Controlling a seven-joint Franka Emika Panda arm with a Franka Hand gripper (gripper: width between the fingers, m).
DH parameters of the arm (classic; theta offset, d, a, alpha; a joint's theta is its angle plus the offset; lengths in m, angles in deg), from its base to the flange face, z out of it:
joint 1: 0 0.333 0 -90
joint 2: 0 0 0 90
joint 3: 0 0.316 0.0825 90
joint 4: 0 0 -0.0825 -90
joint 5: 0 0.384 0 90
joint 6: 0 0 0.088 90
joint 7: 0 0.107 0 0
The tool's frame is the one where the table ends.
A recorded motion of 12 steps. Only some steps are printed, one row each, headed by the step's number.
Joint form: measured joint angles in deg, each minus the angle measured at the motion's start. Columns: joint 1, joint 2, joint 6, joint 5, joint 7, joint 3, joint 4.
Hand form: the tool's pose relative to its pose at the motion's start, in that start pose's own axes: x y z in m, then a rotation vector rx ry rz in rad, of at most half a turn. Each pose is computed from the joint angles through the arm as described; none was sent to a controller.
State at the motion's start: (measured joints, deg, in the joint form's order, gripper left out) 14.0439 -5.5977 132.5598 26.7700 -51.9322 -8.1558 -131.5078
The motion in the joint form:
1: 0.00 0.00 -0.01 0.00 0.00 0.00 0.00
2: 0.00 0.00 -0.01 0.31 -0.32 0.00 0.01
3: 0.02 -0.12 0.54 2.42 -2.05 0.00 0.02
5: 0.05 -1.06 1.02 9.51 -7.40 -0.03 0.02
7: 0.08 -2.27 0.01 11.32 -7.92 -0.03 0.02
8: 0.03 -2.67 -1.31 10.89 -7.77 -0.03 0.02
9: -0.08 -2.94 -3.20 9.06 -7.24 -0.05 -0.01
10: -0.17 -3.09 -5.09 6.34 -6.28 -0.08 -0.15
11: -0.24 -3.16 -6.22 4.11 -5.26 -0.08 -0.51
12: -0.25 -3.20 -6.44 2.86 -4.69 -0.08 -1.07
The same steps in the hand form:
1: 0.0000 0.0000 0.0000 0.0001 -0.0001 0.0000
2: 0.0001 -0.0001 -0.0001 0.0025 0.0032 -0.0020
3: 0.0017 -0.0001 -0.0019 0.0103 0.0324 -0.0082
5: 0.0055 -0.0027 -0.0108 0.0467 0.1260 -0.0228
7: 0.0073 -0.0078 -0.0196 0.0668 0.1542 -0.0202
8: 0.0066 -0.0106 -0.0210 0.0805 0.1438 -0.0263
9: 0.0041 -0.0132 -0.0205 0.0927 0.1104 -0.0399
10: 0.0001 -0.0153 -0.0182 0.0993 0.0628 -0.0535
11: -0.0044 -0.0165 -0.0148 0.1006 0.0228 -0.0579
12: -0.0085 -0.0170 -0.0110 0.0987 -0.0005 -0.0581

